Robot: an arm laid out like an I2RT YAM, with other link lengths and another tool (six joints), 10 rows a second.
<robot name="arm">
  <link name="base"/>
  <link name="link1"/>
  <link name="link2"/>
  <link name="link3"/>
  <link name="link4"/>
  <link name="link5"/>
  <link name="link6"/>
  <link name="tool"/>
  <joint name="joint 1" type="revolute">
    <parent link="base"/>
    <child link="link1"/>
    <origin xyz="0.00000 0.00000 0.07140" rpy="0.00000 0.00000 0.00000"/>
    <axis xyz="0 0 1"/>
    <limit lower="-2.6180" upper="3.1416"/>
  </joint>
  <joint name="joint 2" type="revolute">
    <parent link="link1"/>
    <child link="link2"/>
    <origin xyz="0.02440 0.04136 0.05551" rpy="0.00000 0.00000 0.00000"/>
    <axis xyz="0 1 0"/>
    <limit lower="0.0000" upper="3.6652"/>
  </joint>
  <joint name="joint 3" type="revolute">
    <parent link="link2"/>
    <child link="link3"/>
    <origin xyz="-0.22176 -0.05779 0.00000" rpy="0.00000 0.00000 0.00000"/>
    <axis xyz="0 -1 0"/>
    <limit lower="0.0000" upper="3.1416"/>
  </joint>
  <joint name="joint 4" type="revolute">
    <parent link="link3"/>
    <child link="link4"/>
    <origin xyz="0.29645 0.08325 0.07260" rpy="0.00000 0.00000 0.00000"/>
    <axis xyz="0 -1 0"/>
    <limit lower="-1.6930" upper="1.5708"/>
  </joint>
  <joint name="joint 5" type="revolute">
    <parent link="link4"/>
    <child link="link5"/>
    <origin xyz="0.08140 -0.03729 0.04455" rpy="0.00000 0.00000 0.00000"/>
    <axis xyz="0 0 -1"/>
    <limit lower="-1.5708" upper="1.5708"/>
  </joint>
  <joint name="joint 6" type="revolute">
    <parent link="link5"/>
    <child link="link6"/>
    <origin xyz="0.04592 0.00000 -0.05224" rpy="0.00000 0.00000 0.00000"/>
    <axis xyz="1 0 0"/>
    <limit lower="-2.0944" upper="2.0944"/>
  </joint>
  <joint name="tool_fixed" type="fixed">
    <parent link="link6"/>
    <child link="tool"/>
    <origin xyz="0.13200 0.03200 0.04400" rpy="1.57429 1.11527 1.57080"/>
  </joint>
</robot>
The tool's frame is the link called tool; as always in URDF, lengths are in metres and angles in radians.
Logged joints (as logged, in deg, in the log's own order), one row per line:
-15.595 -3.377 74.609 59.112 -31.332 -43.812
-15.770 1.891 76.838 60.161 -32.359 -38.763
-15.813 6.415 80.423 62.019 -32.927 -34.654
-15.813 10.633 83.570 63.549 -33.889 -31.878
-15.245 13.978 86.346 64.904 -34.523 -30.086
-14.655 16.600 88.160 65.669 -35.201 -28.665
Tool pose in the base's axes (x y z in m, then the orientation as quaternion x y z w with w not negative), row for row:
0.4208 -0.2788 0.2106 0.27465 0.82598 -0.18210 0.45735
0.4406 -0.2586 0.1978 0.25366 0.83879 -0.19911 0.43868
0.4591 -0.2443 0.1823 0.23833 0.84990 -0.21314 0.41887
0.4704 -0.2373 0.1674 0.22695 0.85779 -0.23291 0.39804
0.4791 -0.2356 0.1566 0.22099 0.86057 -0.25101 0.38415
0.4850 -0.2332 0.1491 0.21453 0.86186 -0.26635 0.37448
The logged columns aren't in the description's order. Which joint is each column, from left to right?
Columns, left to right: joint 4, joint 5, joint 2, joint 3, joint 6, joint 1.
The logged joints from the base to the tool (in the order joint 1, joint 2, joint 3, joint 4, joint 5, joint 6), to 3 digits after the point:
-43.812 74.609 59.112 -15.595 -3.377 -31.332
-38.763 76.838 60.161 -15.770 1.891 -32.359
-34.654 80.423 62.019 -15.813 6.415 -32.927
-31.878 83.570 63.549 -15.813 10.633 -33.889
-30.086 86.346 64.904 -15.245 13.978 -34.523
-28.665 88.160 65.669 -14.655 16.600 -35.201

